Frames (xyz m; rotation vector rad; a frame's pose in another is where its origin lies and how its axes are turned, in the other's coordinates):
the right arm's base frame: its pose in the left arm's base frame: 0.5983 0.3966 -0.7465 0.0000 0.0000 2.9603
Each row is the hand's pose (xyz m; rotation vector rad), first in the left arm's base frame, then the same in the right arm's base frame.
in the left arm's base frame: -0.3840 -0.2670 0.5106 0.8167 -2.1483 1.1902
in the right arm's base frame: 0.8466 0.8298 1.2571 -1.8853 -0.9198 -0.5698
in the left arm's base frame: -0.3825 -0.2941 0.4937 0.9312 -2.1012 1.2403
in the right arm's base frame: 0.8402 0.8562 1.2402 -1.8105 -1.0075 -0.5351
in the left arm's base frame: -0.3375 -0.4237 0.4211 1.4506 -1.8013 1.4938
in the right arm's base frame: 0.7726 0.9756 1.1676 -1.4039 -1.3576 -0.3411
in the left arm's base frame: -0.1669 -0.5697 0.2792 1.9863 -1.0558 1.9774
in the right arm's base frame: 0.5784 1.0884 1.0257 -0.6562 -1.5610 -0.0301
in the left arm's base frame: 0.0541 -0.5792 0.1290 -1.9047 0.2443 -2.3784
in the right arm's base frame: 0.3593 1.0579 0.8755 -0.0502 -1.3602 0.2441
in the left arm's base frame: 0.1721 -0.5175 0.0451 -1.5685 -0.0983 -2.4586
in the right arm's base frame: 0.2544 0.9760 0.7916 0.1737 -1.1248 0.3975
